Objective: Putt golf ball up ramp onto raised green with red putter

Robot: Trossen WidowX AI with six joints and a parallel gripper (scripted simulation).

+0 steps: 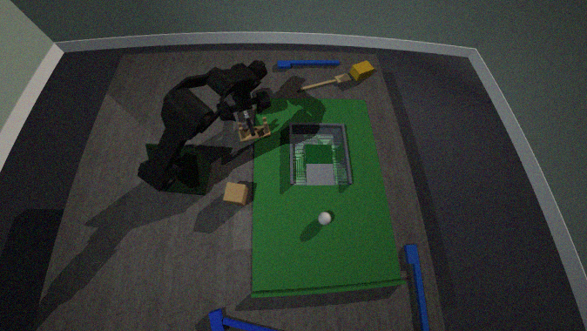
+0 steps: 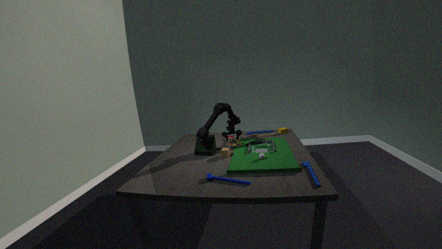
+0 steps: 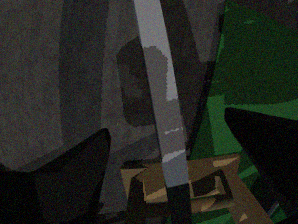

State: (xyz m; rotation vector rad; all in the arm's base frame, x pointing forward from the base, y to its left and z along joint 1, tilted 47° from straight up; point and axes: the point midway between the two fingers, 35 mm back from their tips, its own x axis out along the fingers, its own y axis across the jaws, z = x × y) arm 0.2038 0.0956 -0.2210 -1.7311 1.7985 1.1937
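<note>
The wooden stand lies 70 mm to the right of my gripper tip, 30 mm ahead of it and 20 mm above it. Round my gripper tip: green mat 270 mm to the right, 270 mm ahead, 20 mm below; wooden cube 310 mm to the right, 30 mm behind, 10 mm above; white golf ball 410 mm to the right, 260 mm ahead.
</note>
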